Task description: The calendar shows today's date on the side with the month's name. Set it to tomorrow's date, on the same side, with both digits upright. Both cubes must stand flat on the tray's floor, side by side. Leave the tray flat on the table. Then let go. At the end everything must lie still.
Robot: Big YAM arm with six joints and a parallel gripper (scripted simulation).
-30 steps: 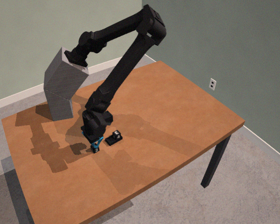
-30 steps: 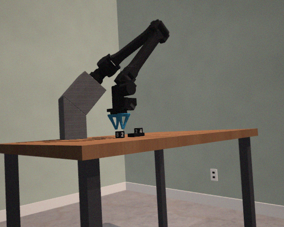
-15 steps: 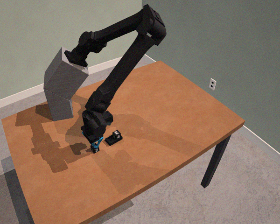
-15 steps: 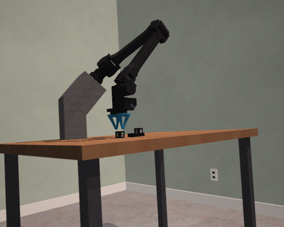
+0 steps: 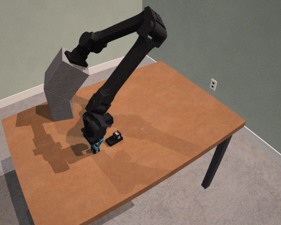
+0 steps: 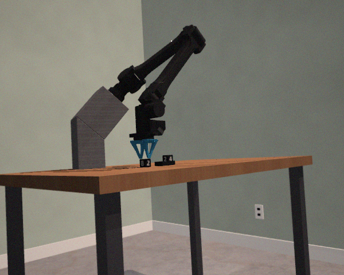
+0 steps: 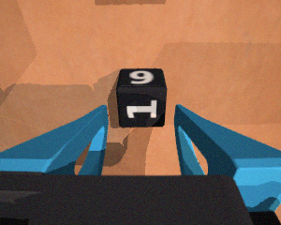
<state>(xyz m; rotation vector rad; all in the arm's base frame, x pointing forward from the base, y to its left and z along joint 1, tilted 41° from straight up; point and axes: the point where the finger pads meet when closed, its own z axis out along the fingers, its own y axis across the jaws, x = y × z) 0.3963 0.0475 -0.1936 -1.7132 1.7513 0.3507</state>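
The black tray is 110 mm to the left of my hand, 30 mm below it and 10 mm behind it.
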